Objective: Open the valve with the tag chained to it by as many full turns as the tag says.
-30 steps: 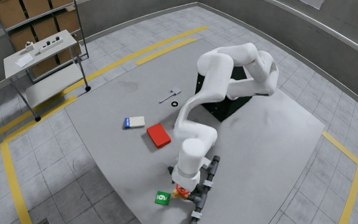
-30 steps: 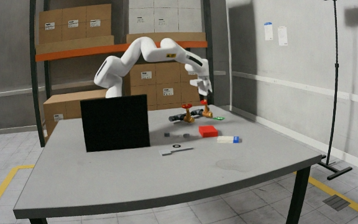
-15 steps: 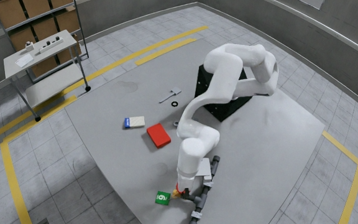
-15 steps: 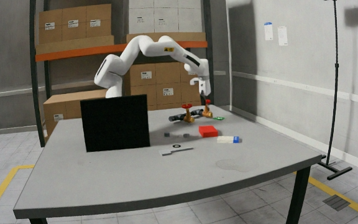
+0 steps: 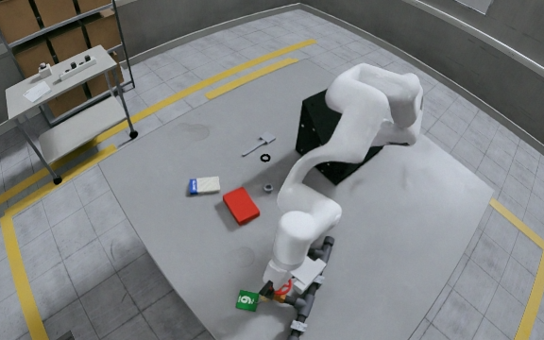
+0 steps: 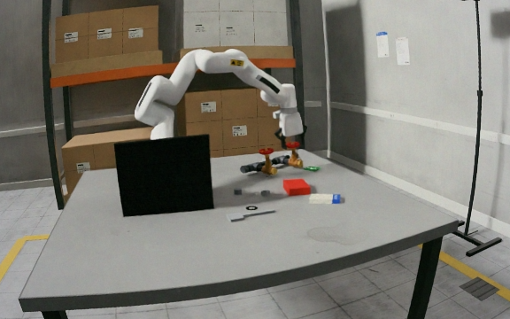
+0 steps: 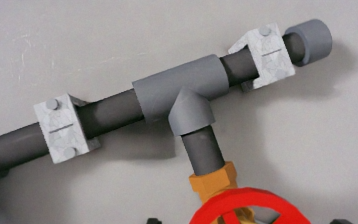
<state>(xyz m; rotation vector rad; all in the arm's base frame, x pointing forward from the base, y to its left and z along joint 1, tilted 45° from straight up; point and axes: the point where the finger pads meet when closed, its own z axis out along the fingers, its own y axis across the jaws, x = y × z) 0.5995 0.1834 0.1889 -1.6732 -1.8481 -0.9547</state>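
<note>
Now: the green tag 7 cm ahead of my hand, 3 cm to the right of it and 11 cm below it. Also, from my hand: grey nut 23 cm behind, 32 cm to the right, 11 cm below; then white-and-blue box 5 cm behind, 47 cm to the right, 11 cm below; then red block 11 cm behind, 32 cm to the right, 10 cm below.
</note>
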